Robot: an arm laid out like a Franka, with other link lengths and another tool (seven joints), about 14 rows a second.
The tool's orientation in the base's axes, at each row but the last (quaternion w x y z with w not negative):
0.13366 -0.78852 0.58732 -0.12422
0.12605 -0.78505 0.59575 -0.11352
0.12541 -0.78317 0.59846 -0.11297
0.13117 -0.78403 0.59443 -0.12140
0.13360 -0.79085 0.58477 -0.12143
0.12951 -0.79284 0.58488 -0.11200
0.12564 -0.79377 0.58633 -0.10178
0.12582 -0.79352 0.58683 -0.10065
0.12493 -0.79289 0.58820 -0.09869
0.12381 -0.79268 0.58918 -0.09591
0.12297 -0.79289 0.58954 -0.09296
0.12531 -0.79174 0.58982 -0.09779
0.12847 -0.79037 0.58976 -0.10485
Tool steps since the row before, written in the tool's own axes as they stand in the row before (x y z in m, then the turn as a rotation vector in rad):
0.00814 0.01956 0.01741 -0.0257 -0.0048 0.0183
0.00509 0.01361 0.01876 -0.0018 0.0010 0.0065
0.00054 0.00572 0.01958 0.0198 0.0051 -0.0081
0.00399 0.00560 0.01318 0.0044 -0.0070 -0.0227
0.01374 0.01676 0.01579 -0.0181 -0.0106 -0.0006
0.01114 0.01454 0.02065 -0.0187 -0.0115 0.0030
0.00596 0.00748 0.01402 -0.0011 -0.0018 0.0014
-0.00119 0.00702 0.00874 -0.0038 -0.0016 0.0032
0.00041 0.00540 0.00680 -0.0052 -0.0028 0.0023
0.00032 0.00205 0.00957 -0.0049 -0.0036 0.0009
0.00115 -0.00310 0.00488 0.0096 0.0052 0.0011
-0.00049 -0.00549 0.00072 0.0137 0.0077 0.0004
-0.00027 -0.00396 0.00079 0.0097 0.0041 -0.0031
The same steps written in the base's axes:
-0.00905 -0.01205 -0.02291 0.0036 0.0272 -0.0164
-0.00483 -0.00725 -0.02207 0.0008 0.0019 -0.0065
0.00134 -0.00077 -0.02035 -0.0022 -0.0209 0.0065
0.00058 -0.00449 -0.01416 -0.0004 -0.0038 0.0239
-0.00552 -0.01676 -0.02019 0.0041 0.0203 0.0037
-0.00303 -0.01322 -0.02404 0.0059 0.0214 0.0006
-0.00070 -0.00668 -0.01559 0.0017 0.0017 -0.0008
-0.00402 -0.00011 -0.01053 0.0013 0.0043 -0.0026
-0.00272 -0.00133 -0.00815 0.0017 0.0059 -0.0014
0.00108 -0.00007 -0.00973 0.0021 0.0058 0.0002
0.00458 0.00017 -0.00370 -0.0017 -0.0105 -0.0026
0.00507 0.00203 0.00104 -0.0030 -0.0152 -0.0027
0.00376 0.00140 0.00054 -0.0020 -0.0107 0.0017

